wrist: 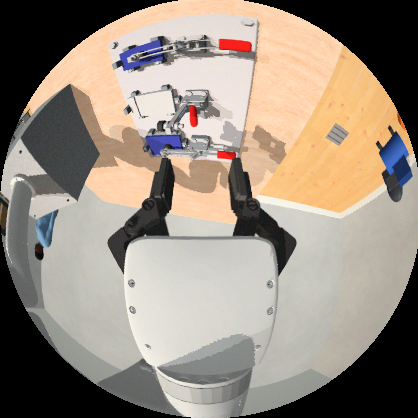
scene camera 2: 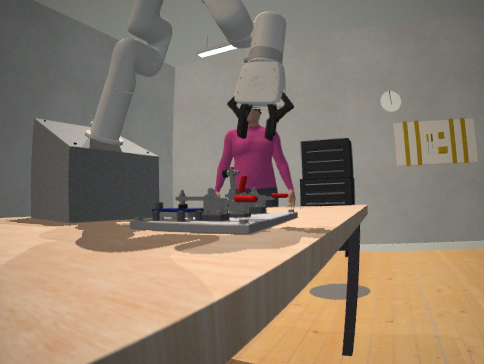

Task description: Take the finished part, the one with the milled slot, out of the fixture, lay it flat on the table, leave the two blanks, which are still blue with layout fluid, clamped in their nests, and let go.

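Places are measured from the arm's base along level axes (x ahead, y left, z up), in centimetres.
Where they show: gripper, fingertip midpoint: (wrist: 200, 166) (scene camera 2: 254, 138); arm's base, link origin: (wrist: 22, 186) (scene camera 2: 104, 138).
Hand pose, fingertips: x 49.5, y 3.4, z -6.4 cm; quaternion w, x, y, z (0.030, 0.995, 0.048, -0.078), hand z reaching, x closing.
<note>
Each offset is from my fingertips to the top centre of the thing. "spot": to the spot under its first point. Level surfaces: height alone.
The finished part {dx -11.9, dy -2.1, dz -14.4 cm} (wrist: 157, 104), a pale block with a dark line near its left end, lies in the middle nest of the fixture plate {dx -6.7, dy -1.3, dz -16.0 cm} (scene camera 2: 190, 227) (wrist: 225, 75). Its clamp arm (scene camera 2: 232, 184) (wrist: 176, 117) is swung up off it, with the red handle {dx -2.6, dy -0.8, dz -7.5 cm} (scene camera 2: 243, 184) (wrist: 193, 116) raised. One blue blank {spot: dx -9.5, dy +9.8, dz -11.2 cm} (wrist: 150, 49) is under a lowered clamp in the far nest of the wrist view; the other blue blank {dx -9.8, dy -12.9, dz -13.9 cm} (wrist: 159, 143) is under a lowered clamp in the near nest. A blue blank (scene camera 2: 167, 210) also shows in the scene view. My gripper (scene camera 2: 256, 136) (wrist: 200, 166) is open and empty, high above the fixture.
The fixture stands on the wooden table {dz -17.5 cm} (scene camera 2: 125, 280) (wrist: 295, 55). The grey robot pedestal (scene camera 2: 112, 185) (wrist: 60, 137) stands at the left. Raised clamps with red handles rise above the plate. A person in a pink top (scene camera 2: 255, 160) and black drawers (scene camera 2: 326, 170) are behind the table.
</note>
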